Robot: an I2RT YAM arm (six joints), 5 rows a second.
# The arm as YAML. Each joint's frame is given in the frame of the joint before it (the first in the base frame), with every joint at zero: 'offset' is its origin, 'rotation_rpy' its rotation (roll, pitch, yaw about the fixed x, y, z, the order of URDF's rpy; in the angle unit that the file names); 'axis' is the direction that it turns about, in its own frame. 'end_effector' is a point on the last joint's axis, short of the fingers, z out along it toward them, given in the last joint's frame.
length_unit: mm
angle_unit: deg
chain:
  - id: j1
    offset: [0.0, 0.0, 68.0]
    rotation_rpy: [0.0, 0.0, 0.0]
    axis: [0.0, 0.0, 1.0]
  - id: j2
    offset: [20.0, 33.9, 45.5]
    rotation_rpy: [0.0, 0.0, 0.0]
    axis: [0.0, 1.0, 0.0]
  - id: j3
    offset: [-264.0, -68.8, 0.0]
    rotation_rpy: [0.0, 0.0, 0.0]
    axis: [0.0, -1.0, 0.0]
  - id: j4
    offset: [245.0, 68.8, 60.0]
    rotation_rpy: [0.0, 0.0, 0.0]
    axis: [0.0, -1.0, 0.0]
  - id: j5
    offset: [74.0, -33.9, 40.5]
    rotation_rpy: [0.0, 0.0, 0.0]
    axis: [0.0, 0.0, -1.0]
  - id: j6
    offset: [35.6, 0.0, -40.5]
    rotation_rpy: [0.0, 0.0, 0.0]
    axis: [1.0, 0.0, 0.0]
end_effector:
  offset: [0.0, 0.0, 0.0]
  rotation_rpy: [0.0, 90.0, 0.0]
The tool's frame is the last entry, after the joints.
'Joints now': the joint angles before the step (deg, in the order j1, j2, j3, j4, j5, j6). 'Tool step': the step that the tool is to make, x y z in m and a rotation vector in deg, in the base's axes. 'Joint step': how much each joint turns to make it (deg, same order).
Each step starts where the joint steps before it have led.
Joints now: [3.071, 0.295, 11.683, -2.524, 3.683, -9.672]
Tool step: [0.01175, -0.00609, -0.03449, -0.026, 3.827, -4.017]
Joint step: [-3.520, 0.000, -6.666, 2.840, 0.502, 0.001]
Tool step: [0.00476, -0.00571, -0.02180, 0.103, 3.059, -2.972]
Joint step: [-2.975, -0.022, -3.782, 0.700, -0.002, 0.000]
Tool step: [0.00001, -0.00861, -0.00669, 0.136, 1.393, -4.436]
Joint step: [-4.480, -0.017, -0.940, -0.476, -0.044, -0.001]
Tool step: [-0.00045, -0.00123, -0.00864, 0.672, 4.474, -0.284]
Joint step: [-0.847, -0.001, 0.001, -4.525, -0.562, 0.000]
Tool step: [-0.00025, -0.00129, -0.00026, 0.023, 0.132, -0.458]
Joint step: [-0.789, -0.007, -0.001, -0.139, -0.331, -0.021]
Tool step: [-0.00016, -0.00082, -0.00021, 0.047, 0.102, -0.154]
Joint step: [-0.568, 0.002, -0.001, -0.106, -0.415, -0.001]
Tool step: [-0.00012, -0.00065, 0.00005, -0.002, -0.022, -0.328]
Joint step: [-0.351, 0.006, 0.001, 0.027, -0.023, 0.000]
